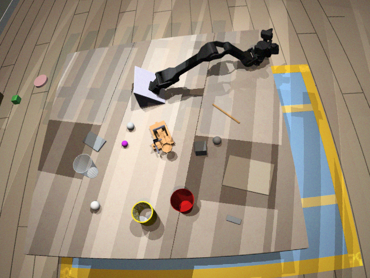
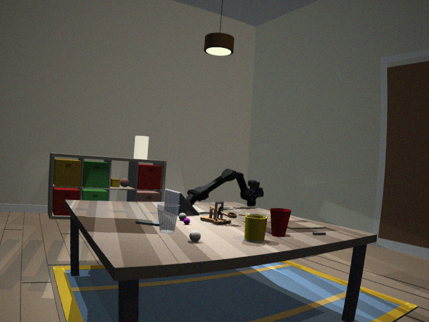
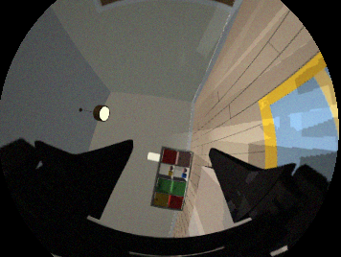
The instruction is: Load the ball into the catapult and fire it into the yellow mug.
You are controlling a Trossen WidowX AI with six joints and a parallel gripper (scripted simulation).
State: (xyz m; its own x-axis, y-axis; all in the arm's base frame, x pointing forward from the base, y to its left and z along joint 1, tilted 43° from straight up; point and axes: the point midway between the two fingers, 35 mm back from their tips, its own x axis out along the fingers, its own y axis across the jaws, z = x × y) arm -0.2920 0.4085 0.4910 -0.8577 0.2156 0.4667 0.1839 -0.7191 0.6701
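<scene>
The wooden catapult is 63 cm ahead of my gripper tip, 58 cm to the right of it and 6 cm below it. From my gripper tip the other things lie so: cream sheet (80 cm ahead, 18 cm to the right, 10 cm below); stick (47 cm ahead, 28 cm to the right, 10 cm below); grey cube (67 cm ahead, 39 cm to the right, 8 cm below).
</scene>
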